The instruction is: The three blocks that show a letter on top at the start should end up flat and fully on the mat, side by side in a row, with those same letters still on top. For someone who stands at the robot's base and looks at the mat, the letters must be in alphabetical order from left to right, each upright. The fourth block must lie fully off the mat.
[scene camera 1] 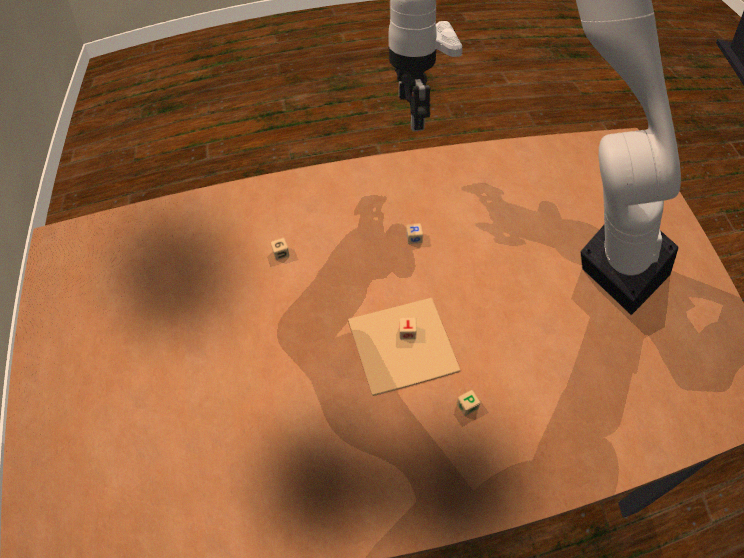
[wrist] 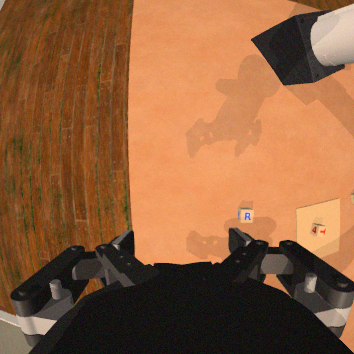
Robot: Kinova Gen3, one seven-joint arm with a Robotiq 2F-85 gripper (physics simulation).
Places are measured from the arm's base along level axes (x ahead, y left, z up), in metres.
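Where they show: gripper, fingertip midpoint: (scene camera 1: 411,113) (wrist: 181,240); arm's base at its link origin: (scene camera 1: 630,249) (wrist: 324,43).
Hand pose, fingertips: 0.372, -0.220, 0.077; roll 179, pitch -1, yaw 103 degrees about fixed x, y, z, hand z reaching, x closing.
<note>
Each offset is from my fingertips to the top centre of the thing, as dx, dy, dz. "*": to the spot under its first point. Level surfaces: height alone.
The mat {+0.007, +0.345, -0.177} (scene camera 1: 420,360) (wrist: 310,245) lies on the table. A block with a red T on top {* +0.000, +0.327, -0.151} (scene camera 1: 408,326) (wrist: 318,230) lies flat on it, near its middle. A block with a blue R on top (scene camera 1: 414,230) (wrist: 246,215) lies off the mat, turned sideways in the scene view. A block with a green P on top (scene camera 1: 468,400) lies off the mat near its corner. The fourth block {+0.222, +0.169, -0.155} (scene camera 1: 279,247), with a dark 6-like mark on top, lies farther left, off the mat. My gripper (scene camera 1: 417,124) (wrist: 181,240) is open and empty, high above the blocks, toward the table's back edge.
The robot's black base (scene camera 1: 629,277) (wrist: 286,52) stands at the right of the table {dz -0.181} (scene camera 1: 150,408) (wrist: 170,190) in the scene view. The arm's shadows cross the table and part of the mat. A block's edge shows at the wrist view's right border.
</note>
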